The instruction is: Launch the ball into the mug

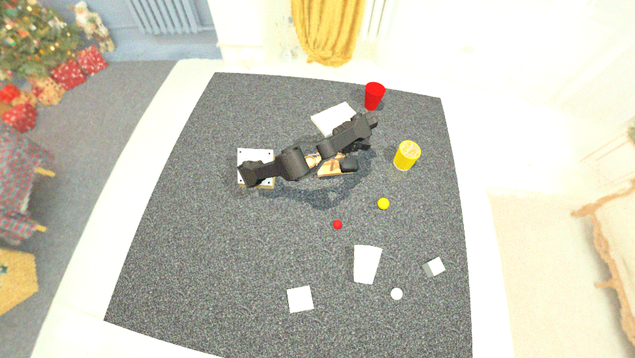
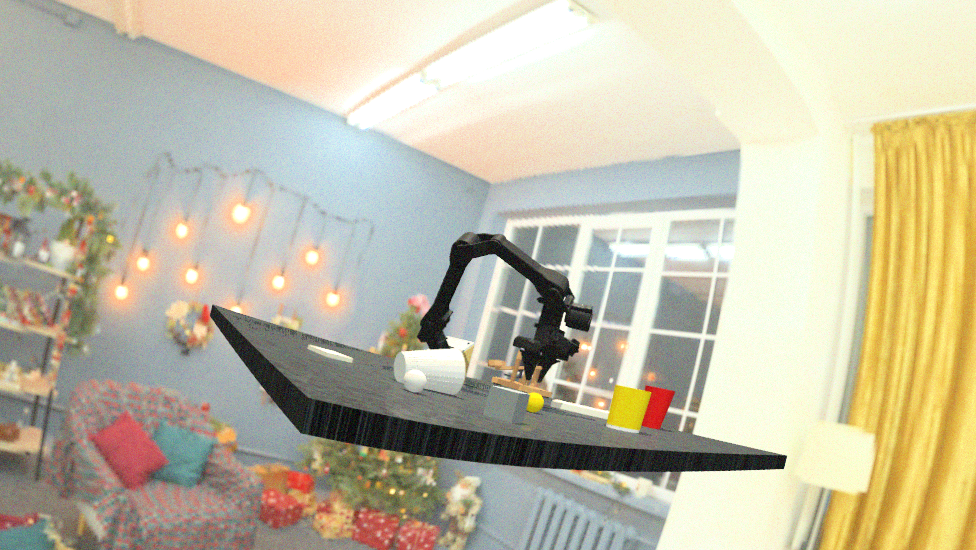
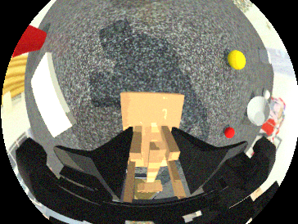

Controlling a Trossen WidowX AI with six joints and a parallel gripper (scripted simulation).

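My gripper tip is now 240 mm to the left of the red ball, 50 mm above it and 10 mm short of it. Also, from my gripper tip: flat white slab: 270 mm to the left, 50 mm below, 40 mm behind; yellow ball: 180 mm ahead, 140 mm to the right, 40 mm below; wooden catapult: 70 mm behind, 20 mm above, 10 mm to the right.
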